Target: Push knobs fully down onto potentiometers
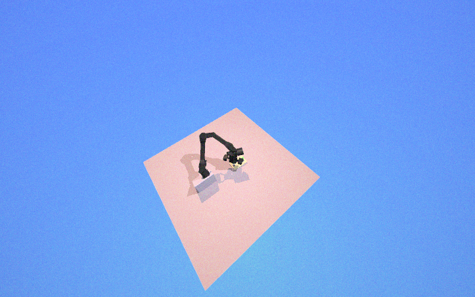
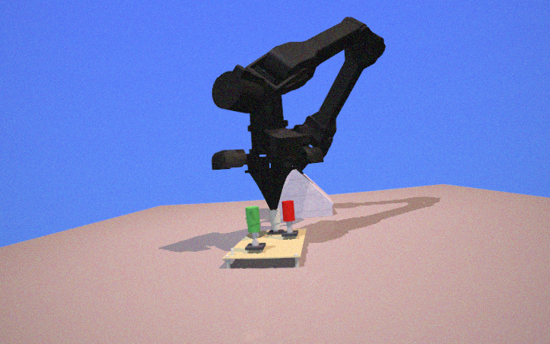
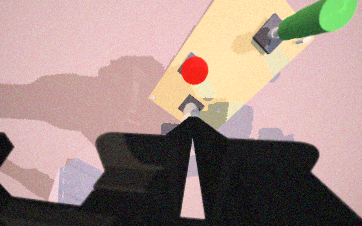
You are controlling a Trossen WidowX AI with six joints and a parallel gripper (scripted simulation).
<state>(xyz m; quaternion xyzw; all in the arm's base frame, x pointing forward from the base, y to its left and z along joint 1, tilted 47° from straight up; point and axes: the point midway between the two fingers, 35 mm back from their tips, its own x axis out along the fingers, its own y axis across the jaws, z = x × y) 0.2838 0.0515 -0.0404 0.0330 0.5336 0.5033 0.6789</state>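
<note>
My gripper tip is 1 cm above the white knob. Round my gripper tip: green knob: 11 cm ahead, 1 cm above.
</note>
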